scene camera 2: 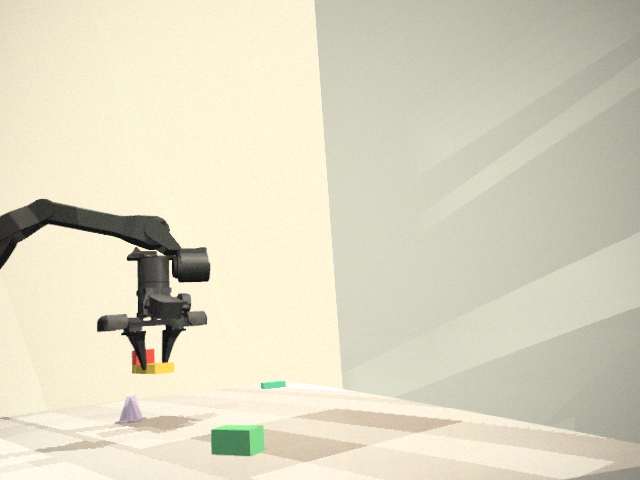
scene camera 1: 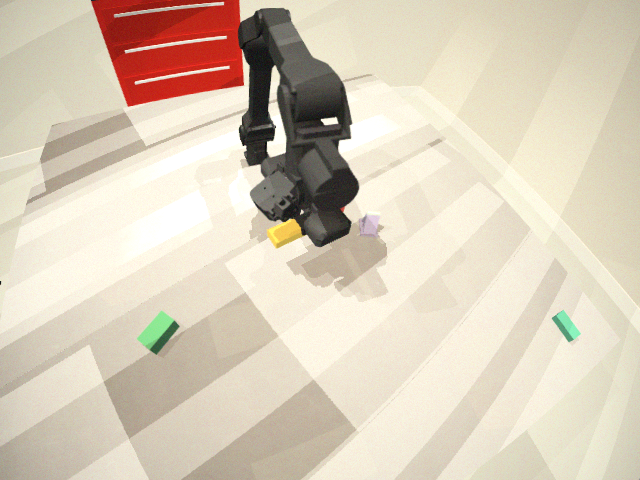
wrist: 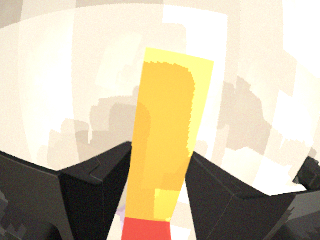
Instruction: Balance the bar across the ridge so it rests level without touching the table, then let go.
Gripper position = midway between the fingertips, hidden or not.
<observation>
My gripper (scene camera 1: pixel 299 227) holds a bar (wrist: pixel 174 86). Also in view: a green block (scene camera 1: pixel 162 327).
My gripper shows as well in scene camera 2 (scene camera 2: pixel 154 369) and in the wrist view (wrist: pixel 159 153).
</observation>
